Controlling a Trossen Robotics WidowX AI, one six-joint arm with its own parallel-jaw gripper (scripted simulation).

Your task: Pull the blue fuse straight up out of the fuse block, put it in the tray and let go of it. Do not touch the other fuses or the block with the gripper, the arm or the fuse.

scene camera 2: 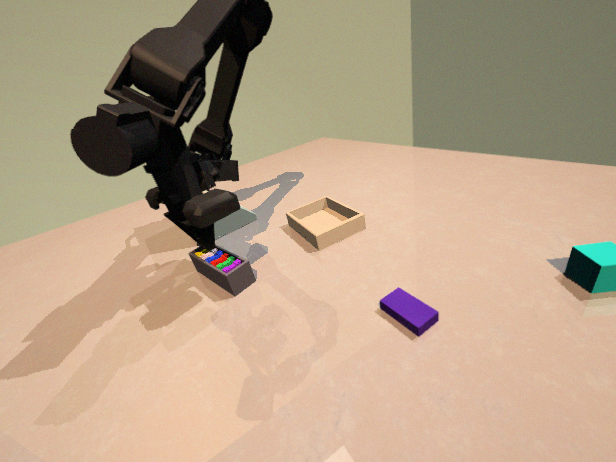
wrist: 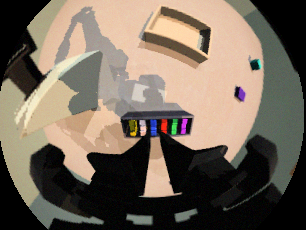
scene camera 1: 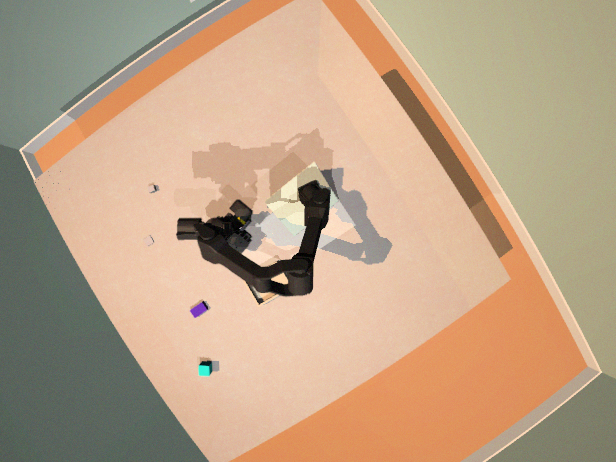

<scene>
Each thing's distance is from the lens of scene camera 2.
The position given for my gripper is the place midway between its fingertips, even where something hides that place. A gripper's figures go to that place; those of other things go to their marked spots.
my gripper (scene camera 2: 209,248): 48 cm
purple flat block (scene camera 2: 415,315): 34 cm
tan tray (scene camera 2: 323,222): 55 cm
The marked spots on the tan tray and the purple flat block are 28 cm apart.
</scene>
